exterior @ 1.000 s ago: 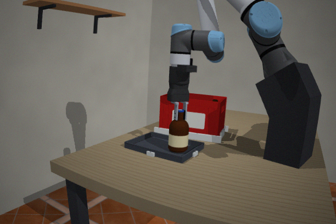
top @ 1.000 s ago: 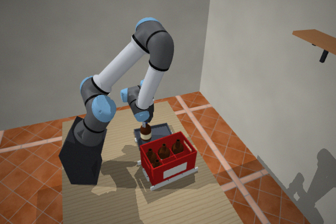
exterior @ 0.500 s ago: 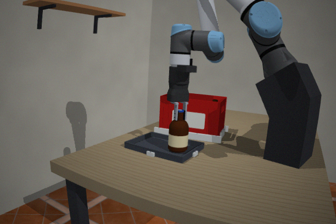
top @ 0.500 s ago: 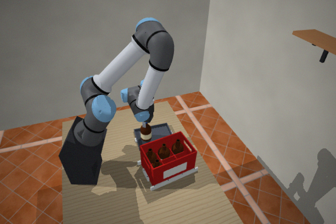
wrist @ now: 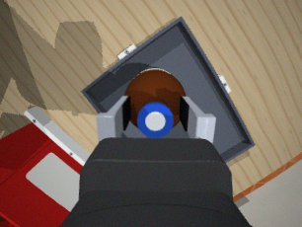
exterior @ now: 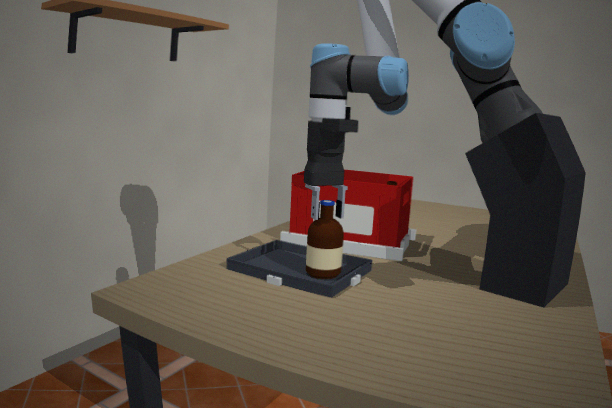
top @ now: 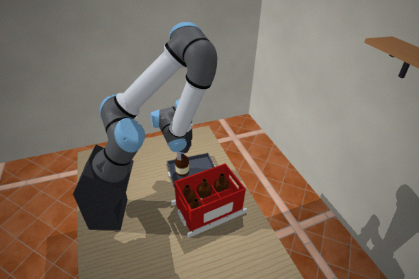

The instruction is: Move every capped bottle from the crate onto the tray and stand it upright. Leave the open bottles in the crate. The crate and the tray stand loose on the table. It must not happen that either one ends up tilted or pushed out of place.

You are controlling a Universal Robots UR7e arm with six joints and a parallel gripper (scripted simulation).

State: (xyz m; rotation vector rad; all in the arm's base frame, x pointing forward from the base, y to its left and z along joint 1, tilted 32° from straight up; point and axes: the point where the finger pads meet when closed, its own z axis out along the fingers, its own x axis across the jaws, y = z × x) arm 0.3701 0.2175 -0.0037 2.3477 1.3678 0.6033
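The dark grey tray lies 130 mm below my hand and 60 mm ahead of it. Round my hand: red crate (270 mm to the right, 90 mm ahead, 60 mm below).
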